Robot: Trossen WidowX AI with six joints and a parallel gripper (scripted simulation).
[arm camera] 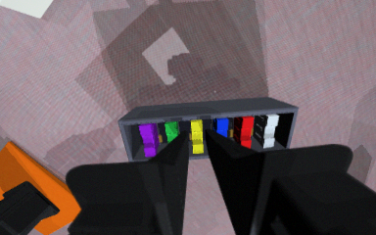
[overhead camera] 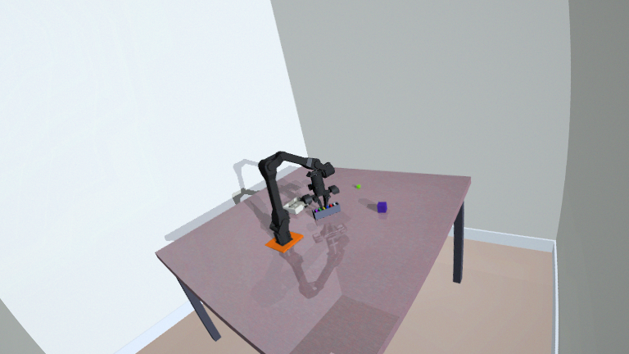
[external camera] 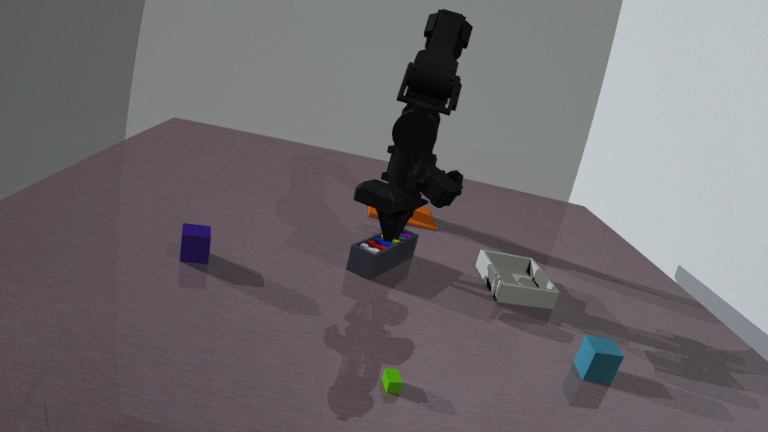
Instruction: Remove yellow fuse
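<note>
Now: gripper tip 20 mm past the green fuse, 10 mm to the right of it and 10 mm above it. From my gripper tip the other things lie so: purple fuse: 40 mm behind, 20 mm to the left, 10 mm below; yellow fuse: 10 mm below; blue fuse: 20 mm ahead, 10 mm to the right, 10 mm below.
</note>
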